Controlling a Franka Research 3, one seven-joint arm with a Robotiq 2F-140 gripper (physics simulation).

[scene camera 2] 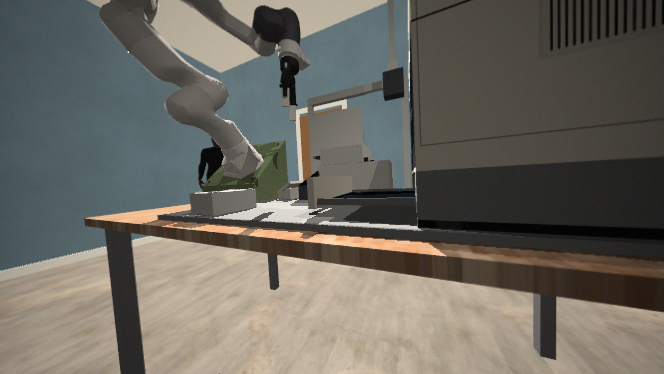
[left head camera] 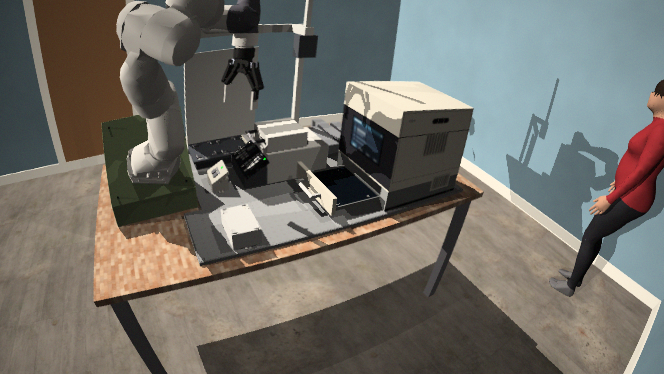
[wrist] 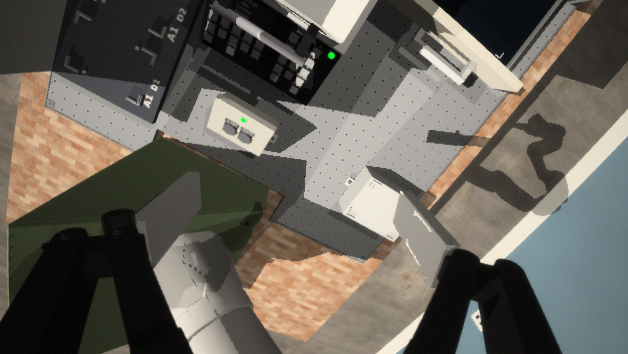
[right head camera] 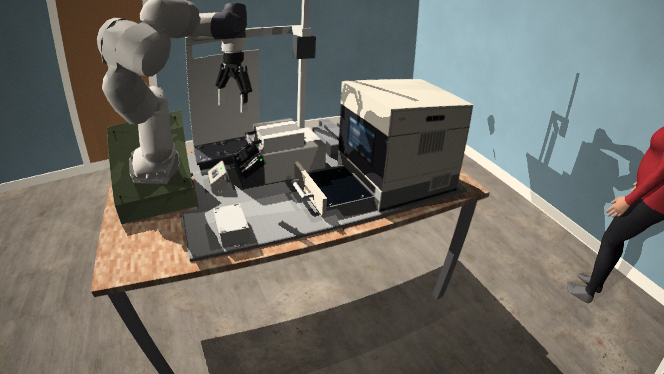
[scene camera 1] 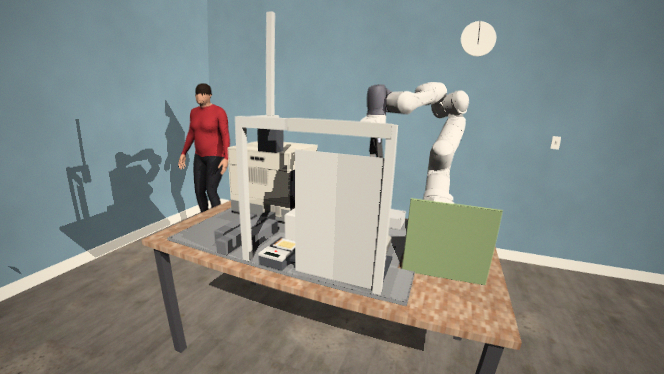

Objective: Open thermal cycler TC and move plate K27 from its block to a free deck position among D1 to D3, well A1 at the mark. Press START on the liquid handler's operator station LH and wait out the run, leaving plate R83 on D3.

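My gripper (left head camera: 238,102) (right head camera: 230,106) (scene camera 2: 289,111) (wrist: 300,199) is open and empty, fingers down, high above the bench. The thermal cycler TC (left head camera: 292,162) (right head camera: 292,162) stands behind and below it, its pale lid (left head camera: 285,136) (right head camera: 282,139) lying flat on top. Its black keypad (wrist: 255,45) and handle bar (wrist: 267,37) show in the wrist view. The small cream operator station (left head camera: 217,174) (right head camera: 218,173) (wrist: 257,137) has two grey buttons and a green light. The dark deck (left head camera: 220,148) (wrist: 107,50) shows D1 and D2 without plates. Plates K27 and R83 and D3 do not show in the wrist view.
A large cream instrument (left head camera: 432,145) (right head camera: 430,145) has its drawer (left head camera: 322,192) (right head camera: 313,192) pulled out. A white block (left head camera: 241,220) (wrist: 372,205) stands at the front. A gantry frame (scene camera 1: 340,127) and tall panel (scene camera 1: 335,215) stand behind the deck. A person (left head camera: 642,165) (scene camera 1: 207,135) stands beyond the table.
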